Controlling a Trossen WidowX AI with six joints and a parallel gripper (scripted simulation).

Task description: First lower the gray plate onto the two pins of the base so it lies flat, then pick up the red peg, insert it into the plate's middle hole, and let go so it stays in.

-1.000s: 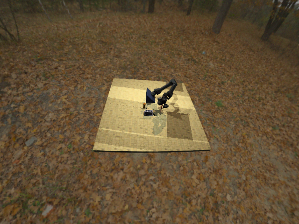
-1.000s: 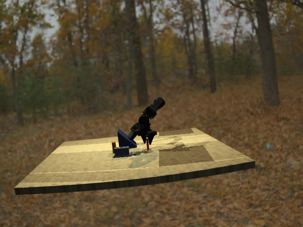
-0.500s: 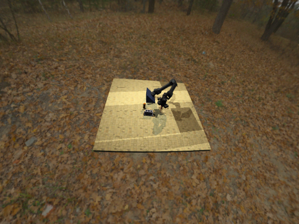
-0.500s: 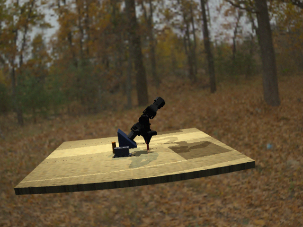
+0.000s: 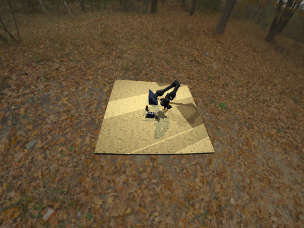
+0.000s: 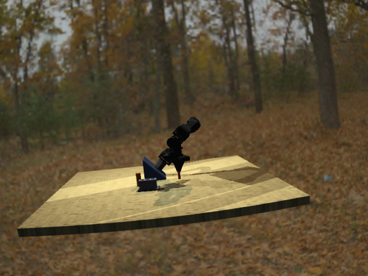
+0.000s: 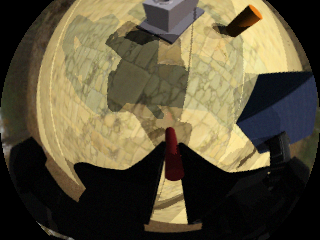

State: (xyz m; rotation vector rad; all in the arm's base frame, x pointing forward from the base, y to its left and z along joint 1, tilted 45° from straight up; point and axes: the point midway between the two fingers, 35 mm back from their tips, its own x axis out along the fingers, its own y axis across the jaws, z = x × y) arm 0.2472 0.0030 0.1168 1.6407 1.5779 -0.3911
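Now: gripper tip 190 mm to the left of the gray plate, 70 mm short of it and 10 mm above it. Round my gripper tip: red peg right at my gripper tip; orange cylinder 230 mm to the right, 40 mm behind, 20 mm below.
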